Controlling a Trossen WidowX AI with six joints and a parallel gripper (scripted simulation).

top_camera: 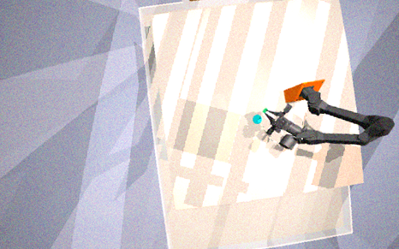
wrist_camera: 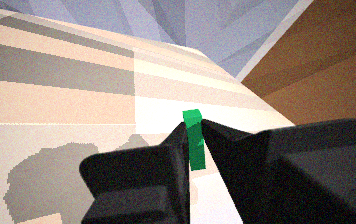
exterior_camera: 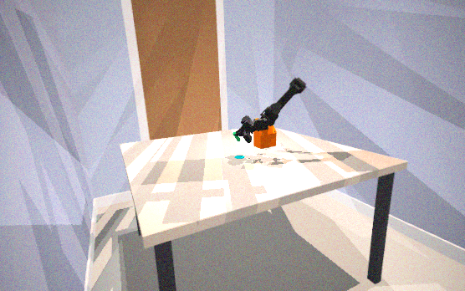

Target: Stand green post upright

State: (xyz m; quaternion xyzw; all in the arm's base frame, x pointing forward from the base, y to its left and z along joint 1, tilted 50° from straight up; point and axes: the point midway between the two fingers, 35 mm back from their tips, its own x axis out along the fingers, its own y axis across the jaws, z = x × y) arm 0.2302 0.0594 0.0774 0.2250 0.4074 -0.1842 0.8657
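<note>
The cyan circle lies 4 cm to the left of my gripper tip and 13 cm below it. Also, from my gripper tip: green post: 1 cm behind, 2 cm below.
</note>
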